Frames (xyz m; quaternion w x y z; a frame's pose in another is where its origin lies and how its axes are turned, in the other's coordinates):
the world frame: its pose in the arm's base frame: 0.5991 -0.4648 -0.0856 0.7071 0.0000 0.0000 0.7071
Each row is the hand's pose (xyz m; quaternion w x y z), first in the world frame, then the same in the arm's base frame.
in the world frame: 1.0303 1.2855 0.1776 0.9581 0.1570 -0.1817 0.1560
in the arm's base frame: -0.6864 0.5655 0.0920 0.5672 0.2395 -0.0175 0.7878
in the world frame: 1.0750 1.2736 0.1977 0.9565 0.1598 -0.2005 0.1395
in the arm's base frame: -0.6745 0.6102 0.1121 0.5777 0.2548 -0.0288 0.7750
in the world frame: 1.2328 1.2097 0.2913 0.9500 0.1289 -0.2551 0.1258
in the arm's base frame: -0.6106 0.7680 0.2057 0.5828 0.2715 -0.0892 0.7607
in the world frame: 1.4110 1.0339 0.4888 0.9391 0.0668 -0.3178 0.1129
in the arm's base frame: -0.4348 0.9462 0.4032 0.5842 0.2719 -0.1775 0.7438
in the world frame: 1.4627 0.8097 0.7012 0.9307 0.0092 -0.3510 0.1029
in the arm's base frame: -0.2106 0.9979 0.6156 0.5853 0.2547 -0.2417 0.7308
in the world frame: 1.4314 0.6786 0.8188 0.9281 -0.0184 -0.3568 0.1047
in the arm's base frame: -0.0795 0.9666 0.7332 0.5822 0.2393 -0.2653 0.7303
